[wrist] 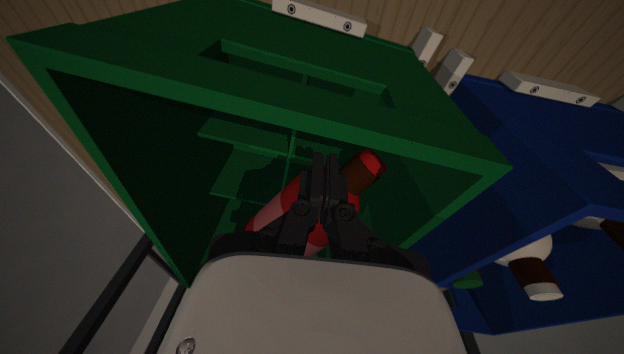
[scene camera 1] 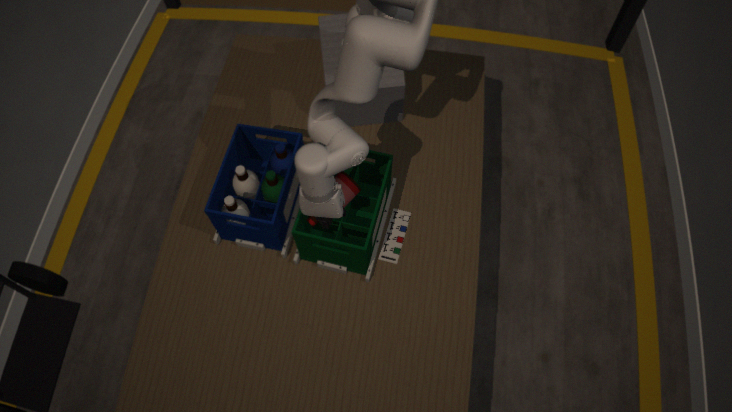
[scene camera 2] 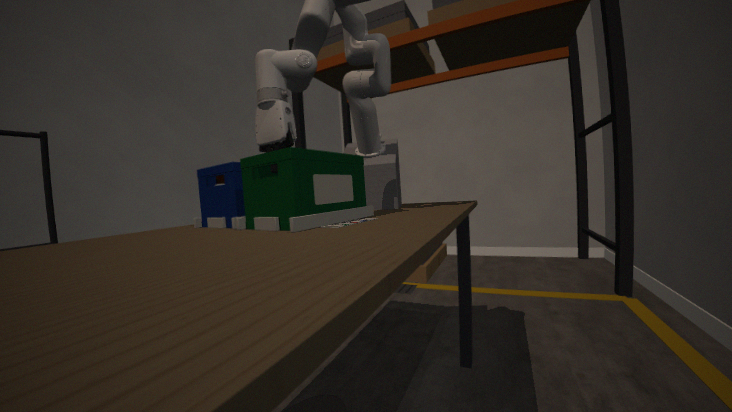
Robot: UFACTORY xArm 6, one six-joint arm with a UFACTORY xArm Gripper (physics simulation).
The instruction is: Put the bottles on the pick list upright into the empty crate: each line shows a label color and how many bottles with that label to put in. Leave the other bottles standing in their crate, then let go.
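Places are measured from the arm's base along level axes (x ahead, y left, z up), in metres.
Pixels of known places: gripper, fingertip midpoint: [wrist: 322, 167] [scene camera 1: 326, 223] [scene camera 2: 277, 172]; arm's base, link origin: [scene camera 2: 370, 151].
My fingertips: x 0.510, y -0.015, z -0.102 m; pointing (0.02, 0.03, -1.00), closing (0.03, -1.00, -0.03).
Note:
Ahead of a thing's pixels: the offset from my fingertips to its middle. "spot": to the spot under its first point. Level surfaces: height alone.
My gripper [wrist: 322, 167] is shut with nothing between its fingers. It reaches into the front of the green crate [scene camera 1: 332, 253] [scene camera 2: 268, 199] [wrist: 130, 30], above and against or close to a red bottle @(dx -0.071, dy -0.004, dz -0.016 m) [scene camera 1: 348, 190] [wrist: 272, 212]. That bottle leans steeply across the dividers, its red cap toward the front left; the fingers hide part of it. The blue crate @(dx -0.102, dy -0.208, dz -0.047 m) [scene camera 1: 251, 233] [scene camera 2: 220, 199] [wrist: 520, 130] holds two white bottles, a rear one @(dx -0.108, dy -0.251, dz -0.050 m) [scene camera 1: 245, 184] and a front one @(dx -0.015, dy -0.255, dz -0.050 m) [scene camera 1: 237, 208], a green bottle @(dx -0.104, dy -0.166, dz -0.050 m) [scene camera 1: 273, 190] and a blue bottle @(dx -0.190, dy -0.161, dz -0.050 m) [scene camera 1: 280, 161], upright. The pick list @(dx -0.054, dy +0.171, dz -0.134 m) [scene camera 1: 390, 243] lies right of the green crate; its counts are unreadable.
White rails @(spot: dx +0.072, dy +0.019, dz -0.106 m) [scene camera 1: 331, 266] [wrist: 320, 19] edge both crates on the wooden table @(dz -0.135 m) [scene camera 1: 307, 332] [scene camera 2: 153, 296]. The crates stand side by side with a narrow gap. The arm base stands behind them, and a rack [scene camera 2: 622, 153] stands at the back.

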